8 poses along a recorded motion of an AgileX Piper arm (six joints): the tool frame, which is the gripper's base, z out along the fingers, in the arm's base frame.
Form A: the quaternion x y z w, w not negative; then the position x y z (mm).
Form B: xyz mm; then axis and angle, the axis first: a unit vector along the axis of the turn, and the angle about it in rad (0 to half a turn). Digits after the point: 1 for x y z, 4 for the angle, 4 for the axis.
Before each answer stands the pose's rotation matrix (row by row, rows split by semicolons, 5 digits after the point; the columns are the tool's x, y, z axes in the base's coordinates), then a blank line. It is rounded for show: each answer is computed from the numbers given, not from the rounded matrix.
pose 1, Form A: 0.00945 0.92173 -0.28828 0.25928 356.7 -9.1 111.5
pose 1, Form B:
-0.86537 0.16691 0.47252; -0.13207 0.83361 -0.53633; -0.48342 -0.52653 -0.69934

356.7 -9.1 111.5 0.0098 0.9544 -0.2985 2.6170
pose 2, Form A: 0.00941 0.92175 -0.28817 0.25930 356.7 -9.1 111.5
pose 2, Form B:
-0.86535 0.16679 0.47260; -0.13210 0.83374 -0.53613; -0.48345 -0.52637 -0.69944

356.7 -9.1 111.5 0.0097 0.9544 -0.2984 2.6170
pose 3, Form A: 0.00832 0.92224 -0.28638 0.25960 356.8 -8.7 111.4
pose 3, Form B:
-0.86508 0.16403 0.47406; -0.13334 0.83583 -0.53254; -0.48359 -0.52390 -0.70119

356.8 -8.7 111.4 0.0086 0.9550 -0.2965 2.6164
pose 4, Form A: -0.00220 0.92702 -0.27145 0.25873 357.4 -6.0 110.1
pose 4, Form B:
-0.86611 0.13639 0.48089; -0.14454 0.85262 -0.50214; -0.47850 -0.50442 -0.71875

357.4 -6.0 110.1 -0.0023 0.9597 -0.2810 2.6182
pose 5, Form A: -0.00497 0.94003 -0.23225 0.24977 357.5 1.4 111.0
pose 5, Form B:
-0.87518 0.10667 0.47189; -0.12536 0.89207 -0.43416; -0.46727 -0.43912 -0.76735

357.5 1.4 111.0 -0.0051 0.9708 -0.2399 2.6367
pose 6, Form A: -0.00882 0.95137 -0.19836 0.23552 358.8 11.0 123.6
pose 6, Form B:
-0.88890 0.07665 0.45163; -0.11022 0.92115 -0.37327; -0.44463 -0.38158 -0.81037

358.8 11.0 123.6 -0.0091 0.9789 -0.2041 2.6661
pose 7, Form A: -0.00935 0.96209 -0.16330 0.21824 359.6 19.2 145.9
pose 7, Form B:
-0.90457 0.05329 0.42299; -0.08927 0.94649 -0.31014; -0.41688 -0.31830 -0.85141

359.6 19.2 145.9 -0.0096 0.9859 -0.1673 2.7016
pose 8, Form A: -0.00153 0.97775 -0.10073 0.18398 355.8 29.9 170.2
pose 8, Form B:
-0.93230 0.03407 0.36008; -0.04006 0.97970 -0.19642; -0.35947 -0.19754 -0.91201

355.8 29.9 170.2 -0.0016 0.9947 -0.1025 2.7715
